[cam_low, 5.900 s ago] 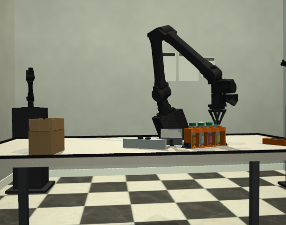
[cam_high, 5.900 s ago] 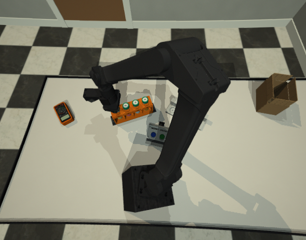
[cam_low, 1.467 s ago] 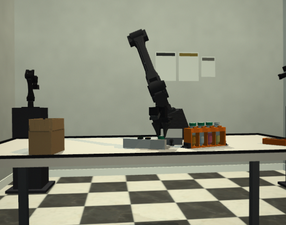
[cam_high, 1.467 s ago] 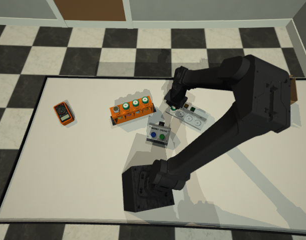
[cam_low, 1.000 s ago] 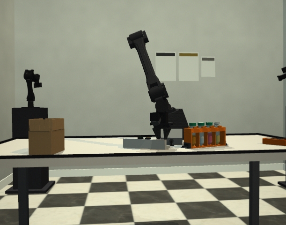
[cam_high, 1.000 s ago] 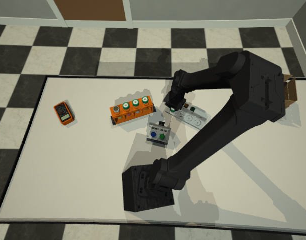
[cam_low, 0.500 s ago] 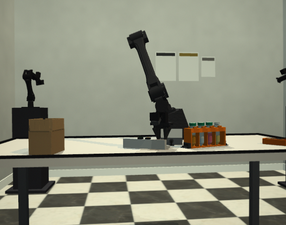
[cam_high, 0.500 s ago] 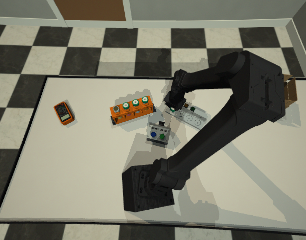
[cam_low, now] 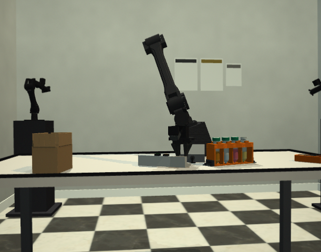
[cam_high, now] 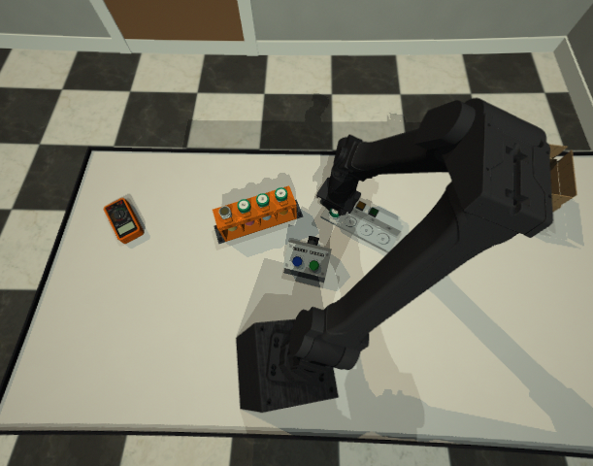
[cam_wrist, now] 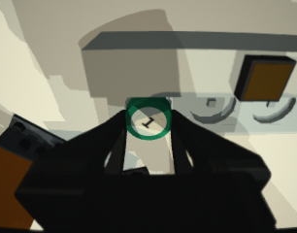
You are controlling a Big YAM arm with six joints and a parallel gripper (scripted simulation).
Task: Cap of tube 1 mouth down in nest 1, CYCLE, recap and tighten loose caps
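Right now my hand is 180 mm past the blue key, 100 mm to the right of it and 30 mm below it. Round my hand: key housing 160 mm behind, 80 mm to the left, 20 mm above; then green key 180 mm behind, 50 mm to the left, 30 mm above; then cap 10 mm below.
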